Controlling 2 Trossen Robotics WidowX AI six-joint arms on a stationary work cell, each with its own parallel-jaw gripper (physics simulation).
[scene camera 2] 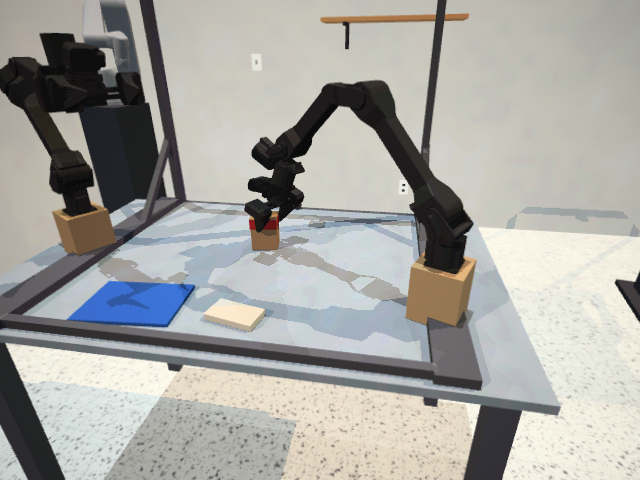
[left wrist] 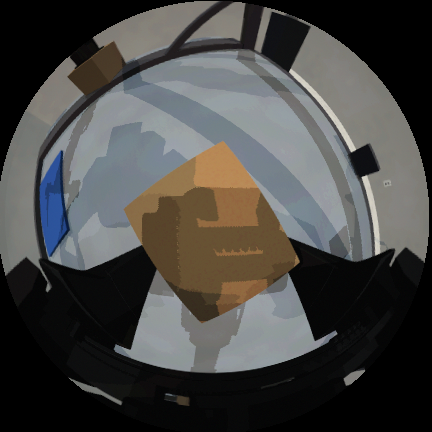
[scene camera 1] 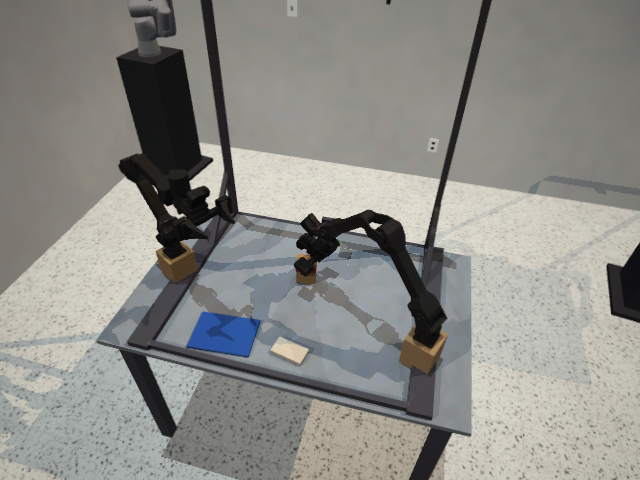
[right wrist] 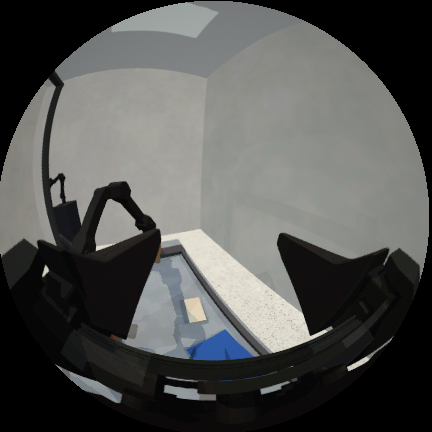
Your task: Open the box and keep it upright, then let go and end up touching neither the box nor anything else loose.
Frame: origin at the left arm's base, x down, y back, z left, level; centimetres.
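Where they show: left gripper, fingertip midpoint: (scene camera 2: 268, 226) (left wrist: 220, 245); right gripper, fingertip midpoint: (scene camera 2: 114, 92) (scene camera 1: 221, 229) (right wrist: 220, 237); left arm's base, link origin: (scene camera 2: 444, 262) (scene camera 1: 426, 336); right arm's base, link origin: (scene camera 2: 80, 210) (scene camera 1: 174, 251).
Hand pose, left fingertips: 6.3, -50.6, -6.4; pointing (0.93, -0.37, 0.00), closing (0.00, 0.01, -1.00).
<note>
Things, the pixels of their top centre, and the offset from my left fingertips, as dx, dy, dz.
- small orange-brown box, top centre: (scene camera 2: 264, 215) (scene camera 1: 306, 260) -3.3, -0.9, +0.6
- flat blue sheet, top centre: (scene camera 2: 135, 300) (left wrist: 48, 202) (right wrist: 226, 362) (scene camera 1: 224, 332) +5.1, -6.4, +38.4
- cream block, top centre: (scene camera 2: 234, 311) (scene camera 1: 289, 349) (right wrist: 194, 308) +4.4, +15.5, +30.3
The small orange-brown box (scene camera 1: 306, 277) (scene camera 2: 265, 241) (left wrist: 235, 205) with a red band near its top stands upright on the table, toward the back. In the left wrist view its top is a flat brown face under shadows, and the lid looks closed. My left gripper (scene camera 1: 310, 263) (scene camera 2: 270, 222) (left wrist: 220, 245) is open and points down over the box, with the fingers on either side of its top; whether they touch it cannot be told. My right gripper (scene camera 1: 220, 229) (right wrist: 220, 237) is open and empty, raised far from the box at the picture's left.
A flat blue sheet (scene camera 1: 222, 343) (scene camera 2: 155, 312) (left wrist: 52, 210) lies at the front left of the table, with a cream block (scene camera 1: 289, 350) (scene camera 2: 234, 314) (right wrist: 195, 310) to its right. Dark frame posts rise at the back corners. Brown blocks carry the arm bases.
</note>
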